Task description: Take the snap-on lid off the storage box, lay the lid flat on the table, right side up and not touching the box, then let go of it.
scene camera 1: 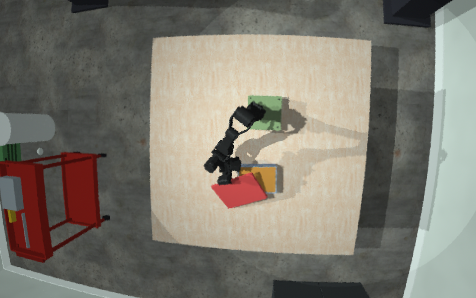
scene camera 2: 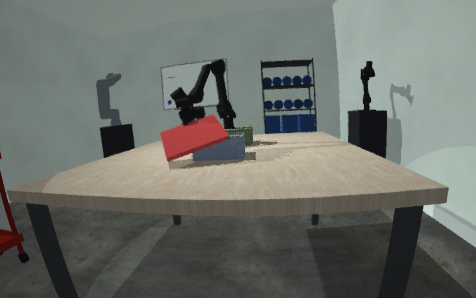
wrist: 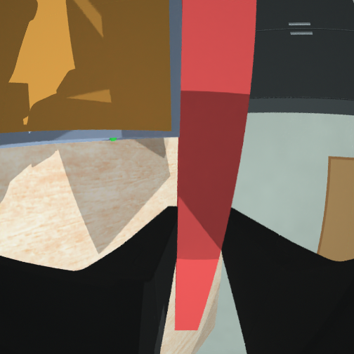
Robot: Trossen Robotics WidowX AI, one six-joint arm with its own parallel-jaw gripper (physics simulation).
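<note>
The red lid [scene camera 1: 240,192] [scene camera 2: 194,138] [wrist: 214,130] is off the box and held tilted, its lower left corner near the table in the second scene view. In the first scene view it overlaps the box's left front part. The blue-grey storage box [scene camera 1: 277,186] [scene camera 2: 220,150] [wrist: 175,75] stands open on the table, with an orange-brown interior. Whether the lid touches the box is hard to tell. My gripper [scene camera 1: 224,182] [scene camera 2: 190,121] [wrist: 198,215] is shut on the lid's edge, at the lid's back left side; the lid runs between both black fingers in the wrist view.
The box stands on the wooden table [scene camera 1: 190,75] [scene camera 2: 300,175]. A green plate-like base [scene camera 1: 272,120] [scene camera 2: 248,136] is at the arm's foot, behind the box. A red cart [scene camera 1: 44,235] stands on the floor to the left of the table.
</note>
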